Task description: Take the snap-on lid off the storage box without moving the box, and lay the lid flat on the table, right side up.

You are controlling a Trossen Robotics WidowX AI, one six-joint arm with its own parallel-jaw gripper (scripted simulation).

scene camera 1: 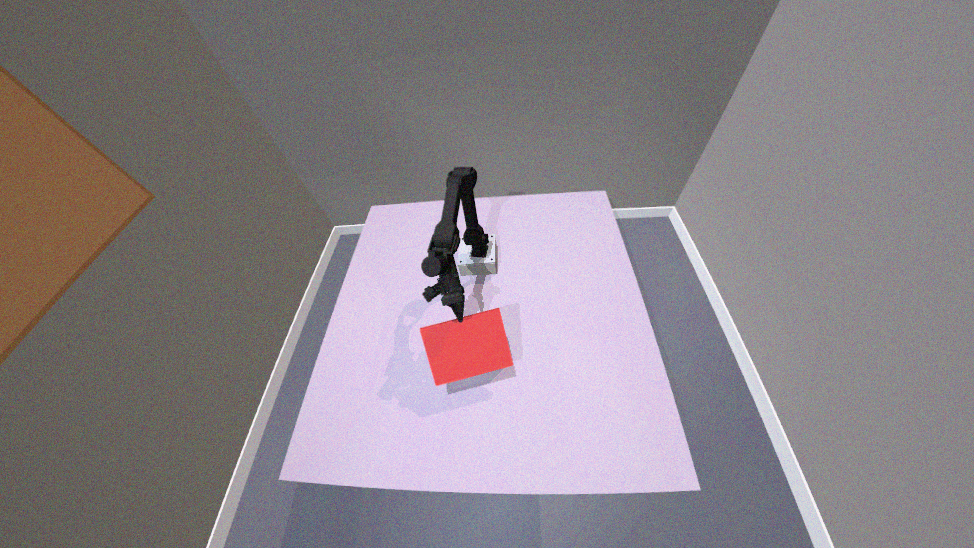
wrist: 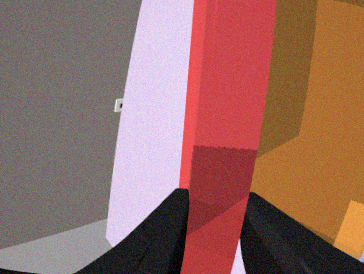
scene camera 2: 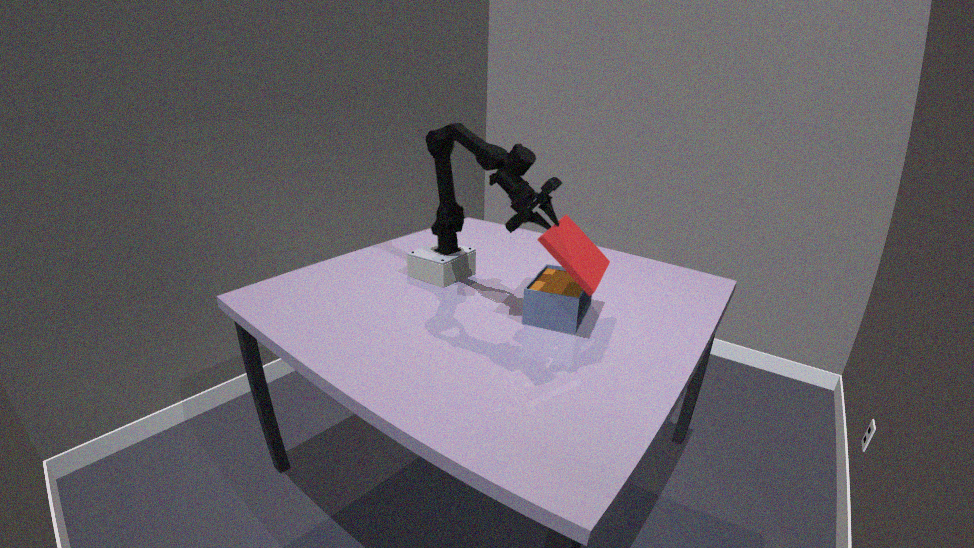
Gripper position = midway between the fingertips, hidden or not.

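In scene camera 1 the gripper (scene camera 1: 460,321) holds a red lid (scene camera 1: 477,345). Scene camera 2 also shows the gripper (scene camera 2: 555,228) and the red lid (scene camera 2: 567,243), and in the wrist view there are the gripper (wrist: 213,202) and the red lid (wrist: 230,55) as well.
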